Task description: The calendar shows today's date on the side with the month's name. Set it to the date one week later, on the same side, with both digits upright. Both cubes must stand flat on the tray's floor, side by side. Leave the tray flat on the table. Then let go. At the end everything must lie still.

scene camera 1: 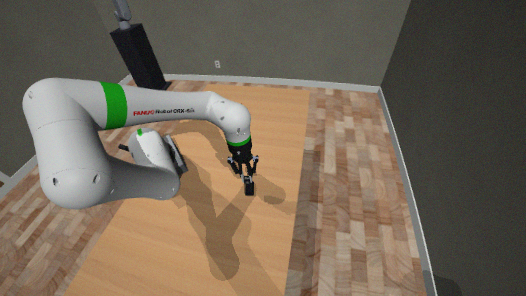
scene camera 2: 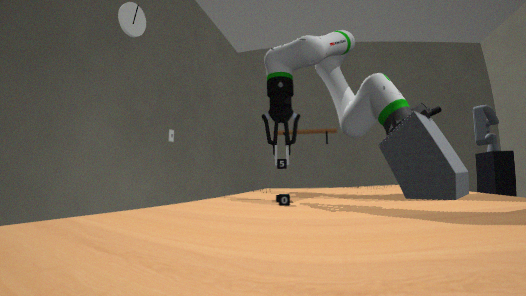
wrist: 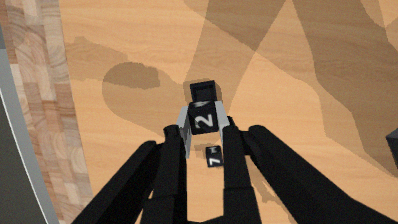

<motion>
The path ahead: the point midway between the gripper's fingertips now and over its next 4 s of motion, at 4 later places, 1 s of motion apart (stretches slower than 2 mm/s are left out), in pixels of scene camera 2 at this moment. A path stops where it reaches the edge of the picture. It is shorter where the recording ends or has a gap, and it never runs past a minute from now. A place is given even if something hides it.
My gripper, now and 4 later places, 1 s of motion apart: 281,165; 283,169; 282,185; 282,191; 282,193
</motion>
